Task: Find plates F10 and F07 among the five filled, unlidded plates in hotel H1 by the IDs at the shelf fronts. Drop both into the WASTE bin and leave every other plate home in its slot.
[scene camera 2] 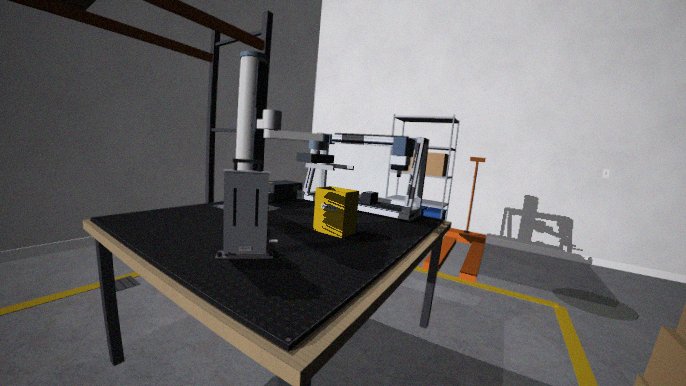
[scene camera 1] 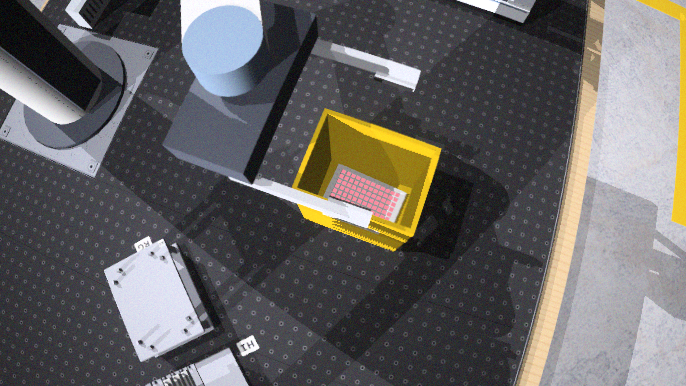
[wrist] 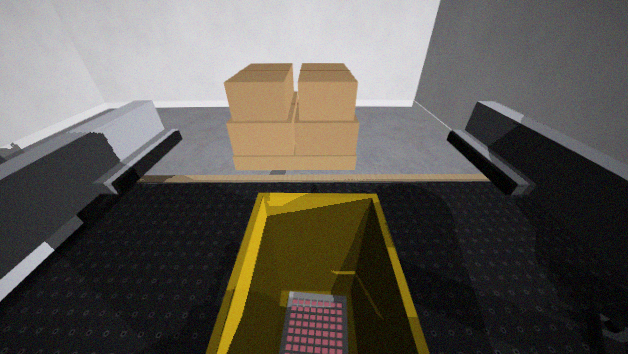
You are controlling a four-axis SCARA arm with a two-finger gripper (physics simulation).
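Where they show: gripper, fingertip midpoint: (scene camera 2: 344,168) (scene camera 1: 395,145) (wrist: 314,119); arm's base, link origin: (scene camera 1: 76,95).
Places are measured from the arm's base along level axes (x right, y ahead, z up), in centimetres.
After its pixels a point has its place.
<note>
My gripper (scene camera 1: 377,145) @(z 31.1, x 2.4, y 67.0 cm) (scene camera 2: 340,167) @(z 31.1, x 2.4, y 67.0 cm) (wrist: 314,119) @(z 31.1, x 2.4, y 67.0 cm) is open and empty above the yellow bin (scene camera 1: 426,192) @(z 21.3, x 3.1, y 72.5 cm) (scene camera 2: 350,215) @(z 10.6, x 2.9, y 72.6 cm) (wrist: 250,260) @(z 19.9, x -2.7, y 66.1 cm), its fingers spread wider than the bin. A white plate with pink wells (scene camera 1: 367,192) @(z 2.9, x 0.9, y 65.1 cm) (wrist: 316,325) @(z 2.9, x 2.7, y 67.0 cm) lies low inside the bin, seen past the near finger in scene camera 1. Its ID cannot be read. The grey tower (scene camera 1: 220,370) @(z 2.0, x 37.3, y 51.9 cm) (scene camera 2: 245,215) @(z 15.1, x 49.3, y 59.0 cm), which appears to be hotel H1, stands by the H1 label (scene camera 1: 247,345) @(z 1.3, x 31.8, y 54.6 cm). Its shelf fronts, the plates in it and their IDs are hidden or out of view.
A pale flat-topped stand (scene camera 1: 155,300) @(z 7.3, x 29.8, y 39.1 cm) with short pins is beside the RG label (scene camera 1: 143,245) @(z 1.3, x 22.8, y 30.5 cm). The arm's base plate (scene camera 1: 145,55) @(z 1.3, x -12.4, y 12.7 cm) is at the upper left. A gantry frame (scene camera 2: 420,180) @(z 25.2, x -60.9, y 85.0 cm) stands behind the bin. Cardboard boxes (wrist: 295,140) are beyond the table edge (wrist: 310,178) @(z 0.0, x 1.8, y 103.1 cm).
</note>
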